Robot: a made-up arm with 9 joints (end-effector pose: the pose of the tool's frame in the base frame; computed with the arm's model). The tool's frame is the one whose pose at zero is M.
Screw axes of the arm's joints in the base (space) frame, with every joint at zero. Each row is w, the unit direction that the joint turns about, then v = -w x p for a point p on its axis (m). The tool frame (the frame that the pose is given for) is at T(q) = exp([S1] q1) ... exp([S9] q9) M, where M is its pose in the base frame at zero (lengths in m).
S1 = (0, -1, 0, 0.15, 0, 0)
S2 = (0, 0, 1, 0.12, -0.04, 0)
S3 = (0, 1, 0, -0.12, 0, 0.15)
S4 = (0, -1, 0, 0.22, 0, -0.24)
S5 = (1, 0, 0, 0, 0.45, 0.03)
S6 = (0, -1, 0, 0.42, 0, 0.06)
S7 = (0, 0, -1, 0.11, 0.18, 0)
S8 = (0, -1, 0, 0.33, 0, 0.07)
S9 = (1, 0, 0, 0, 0.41, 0.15)
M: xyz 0.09 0.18 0.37 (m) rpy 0 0 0 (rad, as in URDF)
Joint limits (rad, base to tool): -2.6..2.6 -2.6..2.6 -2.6..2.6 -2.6..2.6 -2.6..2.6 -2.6..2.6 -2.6..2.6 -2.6..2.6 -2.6..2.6
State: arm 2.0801 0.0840 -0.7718 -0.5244 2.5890 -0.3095 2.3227 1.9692 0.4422
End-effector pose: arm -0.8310 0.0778 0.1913 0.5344 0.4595 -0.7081 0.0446
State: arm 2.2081 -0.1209 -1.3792 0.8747 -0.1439 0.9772 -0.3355 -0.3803 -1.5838
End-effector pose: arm -0.0029 -0.2633 0.0378 0.5720 -0.5349 0.1866 0.5931
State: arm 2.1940 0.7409 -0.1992 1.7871 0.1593 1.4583 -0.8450 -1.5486 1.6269
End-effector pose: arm 0.1618 -0.2082 0.1792 0.3525 0.2550 0.5800 -0.6887
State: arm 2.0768 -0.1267 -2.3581 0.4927 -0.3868 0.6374 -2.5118 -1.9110 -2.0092
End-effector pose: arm 0.6822 -0.0271 -0.1266 0.5467 0.2481 0.5721 -0.5589
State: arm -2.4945 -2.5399 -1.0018 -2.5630 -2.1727 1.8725 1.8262 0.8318 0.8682
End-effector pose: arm 0.3342 0.1391 -0.5742 0.7240 -0.6395 0.2283 -0.1212
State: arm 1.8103 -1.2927 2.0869 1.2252 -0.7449 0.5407 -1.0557 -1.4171 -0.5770
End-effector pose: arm -0.0464 -0.1538 -0.3596 0.9076 -0.4003 0.1120 0.0588
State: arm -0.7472 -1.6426 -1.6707 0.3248 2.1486 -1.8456 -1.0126 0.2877 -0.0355
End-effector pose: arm -0.2991 0.1878 0.0097 0.6282 0.2114 0.4267 0.6153
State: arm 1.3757 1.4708 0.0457 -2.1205 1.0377 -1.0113 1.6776 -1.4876 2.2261
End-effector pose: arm -0.4206 0.5692 0.4272 0.1589 -0.0042 0.6249 0.7643
